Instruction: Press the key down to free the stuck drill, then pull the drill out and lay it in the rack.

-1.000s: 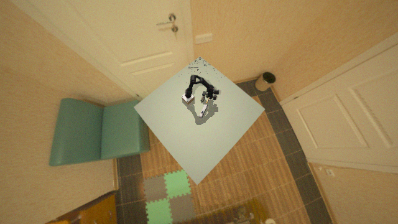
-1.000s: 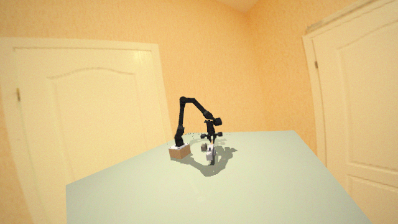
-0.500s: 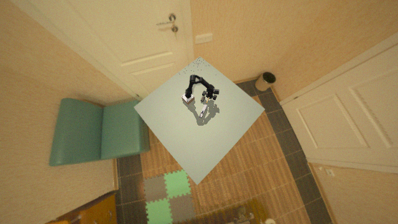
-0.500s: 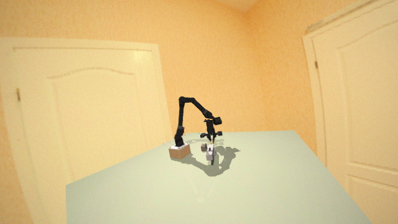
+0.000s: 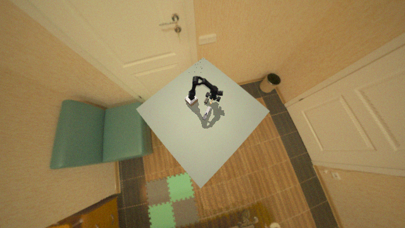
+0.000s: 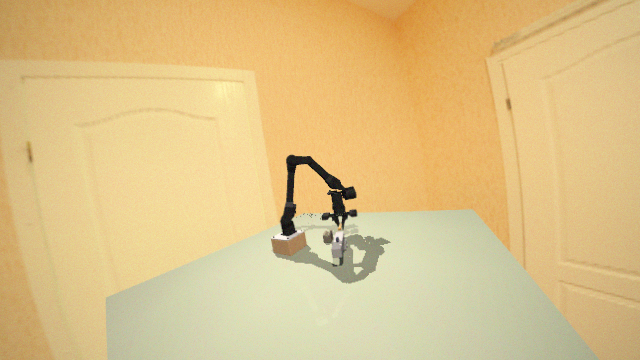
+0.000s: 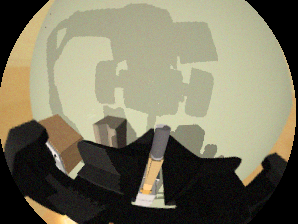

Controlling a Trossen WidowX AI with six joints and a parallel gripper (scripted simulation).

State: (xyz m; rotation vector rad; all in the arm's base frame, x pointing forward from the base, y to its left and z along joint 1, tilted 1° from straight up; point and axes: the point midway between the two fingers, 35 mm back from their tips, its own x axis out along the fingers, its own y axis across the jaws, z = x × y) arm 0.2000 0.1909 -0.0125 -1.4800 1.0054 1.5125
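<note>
Right now my gripper tip is 40 mm to the left of the drill, 40 mm below it and 10 mm short of it. The rest, counted from my gripper tip: small grey-brown block: 60 mm to the right, 50 mm behind, 10 mm below.
</note>
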